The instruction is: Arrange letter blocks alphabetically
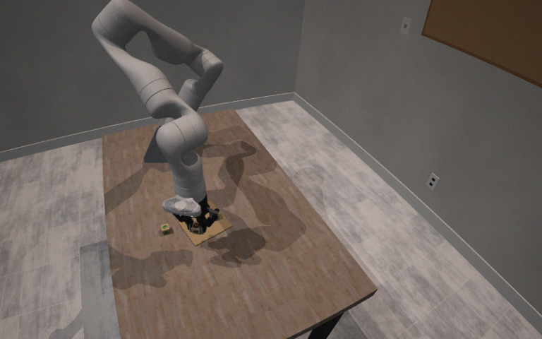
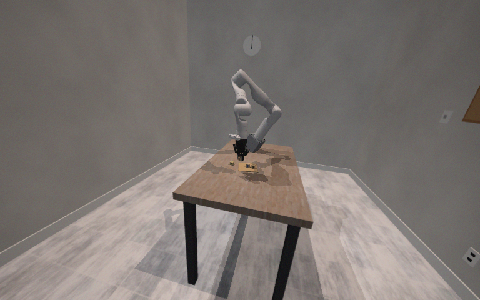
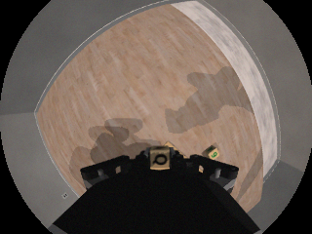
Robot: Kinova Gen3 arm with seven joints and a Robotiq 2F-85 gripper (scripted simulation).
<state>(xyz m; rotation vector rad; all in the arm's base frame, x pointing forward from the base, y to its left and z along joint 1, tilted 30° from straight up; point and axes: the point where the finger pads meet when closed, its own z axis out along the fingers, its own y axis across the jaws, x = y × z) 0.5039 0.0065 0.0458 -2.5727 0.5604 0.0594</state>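
Right now my hand is 110 mm past the tan mat, 20 mm to the right of it and 110 mm above it. From my hand the other things lie so: block (10 mm below).
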